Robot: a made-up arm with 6 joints.
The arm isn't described. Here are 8 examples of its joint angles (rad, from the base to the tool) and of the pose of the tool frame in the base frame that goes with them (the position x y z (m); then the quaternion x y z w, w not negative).
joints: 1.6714 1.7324 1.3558 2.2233 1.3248 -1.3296
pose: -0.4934 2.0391 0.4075 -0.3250 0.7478 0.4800 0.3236
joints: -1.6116 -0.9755 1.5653 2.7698 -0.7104 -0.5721
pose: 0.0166 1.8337 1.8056 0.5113 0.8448 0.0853 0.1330
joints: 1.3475 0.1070 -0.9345 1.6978 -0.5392 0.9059
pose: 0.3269 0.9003 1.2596 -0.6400 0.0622 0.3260 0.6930
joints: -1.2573 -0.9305 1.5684 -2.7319 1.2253 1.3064
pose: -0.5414 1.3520 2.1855 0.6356 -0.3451 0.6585 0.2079
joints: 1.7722 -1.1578 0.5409 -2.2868 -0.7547 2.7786
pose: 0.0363 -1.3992 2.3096 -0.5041 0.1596 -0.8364 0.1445
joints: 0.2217 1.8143 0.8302 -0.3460 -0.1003 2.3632
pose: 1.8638 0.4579 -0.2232 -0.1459 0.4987 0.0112 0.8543
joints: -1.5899 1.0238 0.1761 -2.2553 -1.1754 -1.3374
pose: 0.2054 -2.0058 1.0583 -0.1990 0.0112 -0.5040 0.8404
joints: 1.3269 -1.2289 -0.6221 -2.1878 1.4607 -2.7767
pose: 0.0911 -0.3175 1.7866 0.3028 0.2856 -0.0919 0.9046
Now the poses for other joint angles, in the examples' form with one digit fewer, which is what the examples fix.
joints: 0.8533 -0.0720 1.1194 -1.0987 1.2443 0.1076
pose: 0.210 -0.060 2.986 -0.726 0.130 -0.539 0.406
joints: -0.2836 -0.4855 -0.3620 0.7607 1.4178 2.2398
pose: 0.427 0.077 2.413 -0.394 -0.665 -0.049 0.633
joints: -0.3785 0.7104 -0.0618 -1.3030 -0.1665 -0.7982
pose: 1.659 -0.581 1.122 -0.804 0.155 0.225 0.528
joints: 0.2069 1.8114 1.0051 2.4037 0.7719 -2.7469
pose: 1.896 0.549 -0.079 0.591 0.626 -0.470 0.196
